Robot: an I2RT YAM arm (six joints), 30 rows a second.
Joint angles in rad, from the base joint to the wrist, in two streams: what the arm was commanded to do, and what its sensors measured. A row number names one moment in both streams.
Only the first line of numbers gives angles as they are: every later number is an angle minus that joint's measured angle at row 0.
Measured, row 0:
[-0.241 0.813 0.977 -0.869 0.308 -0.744]
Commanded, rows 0 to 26:
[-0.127 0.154 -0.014 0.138 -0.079 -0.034]
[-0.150 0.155 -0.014 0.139 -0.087 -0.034]
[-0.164 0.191 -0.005 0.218 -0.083 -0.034]
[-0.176 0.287 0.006 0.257 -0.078 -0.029]
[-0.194 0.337 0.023 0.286 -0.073 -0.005]
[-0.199 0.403 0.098 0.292 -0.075 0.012]
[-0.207 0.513 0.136 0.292 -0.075 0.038]
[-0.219 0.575 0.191 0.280 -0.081 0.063]
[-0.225 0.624 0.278 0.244 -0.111 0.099]
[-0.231 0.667 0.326 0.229 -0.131 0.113]
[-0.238 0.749 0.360 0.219 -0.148 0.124]
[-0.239 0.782 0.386 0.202 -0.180 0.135]
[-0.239 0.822 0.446 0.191 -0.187 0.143]
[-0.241 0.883 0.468 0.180 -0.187 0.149]
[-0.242 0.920 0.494 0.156 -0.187 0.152]
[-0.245 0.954 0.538 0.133 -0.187 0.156]
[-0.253 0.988 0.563 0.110 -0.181 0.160]
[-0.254 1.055 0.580 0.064 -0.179 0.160]
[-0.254 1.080 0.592 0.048 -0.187 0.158]
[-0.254 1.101 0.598 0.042 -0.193 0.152]
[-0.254 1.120 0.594 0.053 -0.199 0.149]
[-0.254 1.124 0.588 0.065 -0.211 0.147]
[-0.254 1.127 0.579 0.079 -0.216 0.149]
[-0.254 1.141 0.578 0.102 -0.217 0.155]
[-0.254 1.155 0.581 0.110 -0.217 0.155]
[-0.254 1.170 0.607 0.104 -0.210 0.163]
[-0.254 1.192 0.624 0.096 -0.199 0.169]
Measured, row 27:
[-0.250 1.179 0.570 0.101 -0.189 0.135]
